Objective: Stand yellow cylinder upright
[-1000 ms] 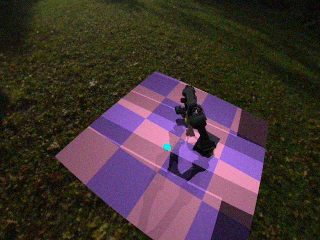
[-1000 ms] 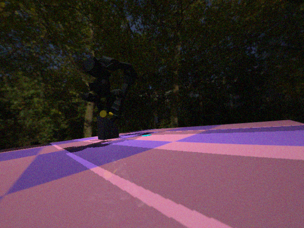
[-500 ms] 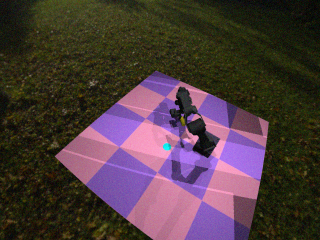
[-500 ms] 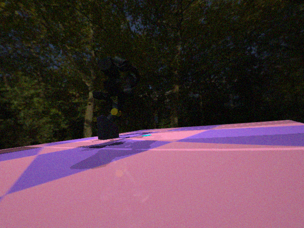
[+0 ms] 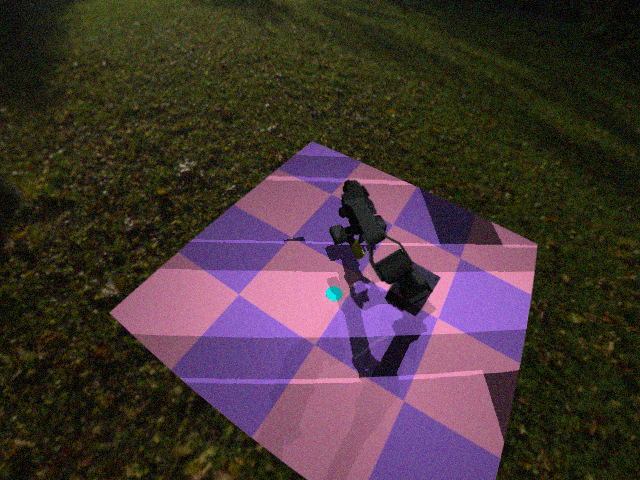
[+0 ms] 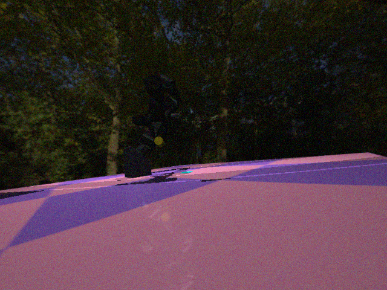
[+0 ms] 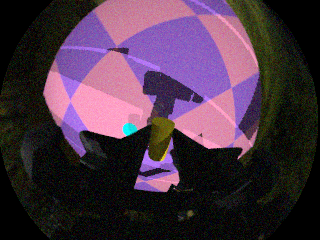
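My gripper tip is now 140 mm above the cyan circle, 130 mm to the right of it and 20 mm past it. The rest, counted from my gripper tip: cylinder (20 mm behind, 10 mm to the left).
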